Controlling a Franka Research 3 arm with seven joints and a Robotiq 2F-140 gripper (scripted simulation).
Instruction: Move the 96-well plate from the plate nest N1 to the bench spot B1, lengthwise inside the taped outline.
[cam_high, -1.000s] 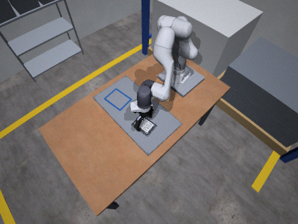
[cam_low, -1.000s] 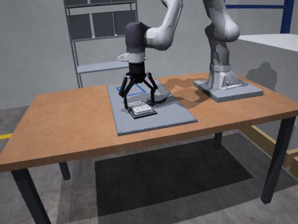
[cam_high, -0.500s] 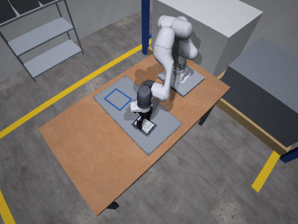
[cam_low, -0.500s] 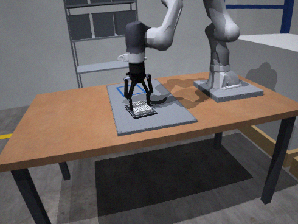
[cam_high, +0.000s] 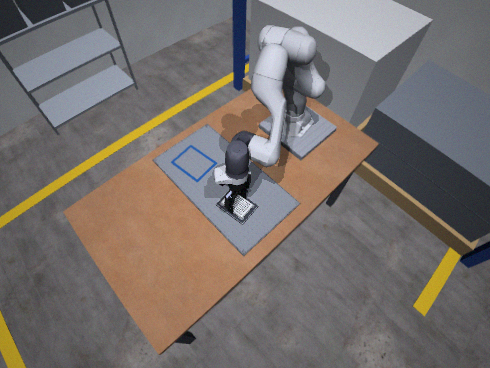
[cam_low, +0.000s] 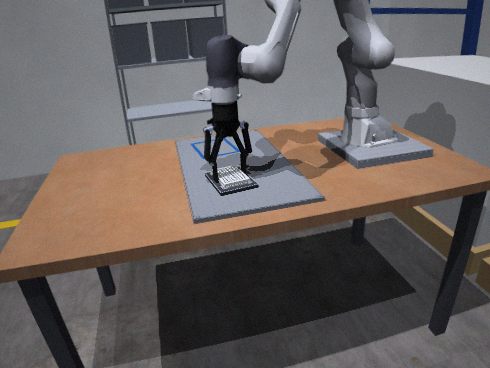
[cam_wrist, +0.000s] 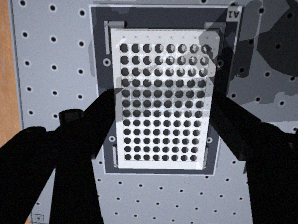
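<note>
The white 96-well plate is 2 cm below my hand. Also, from my hand: black plate nest (3 cm below).
</note>
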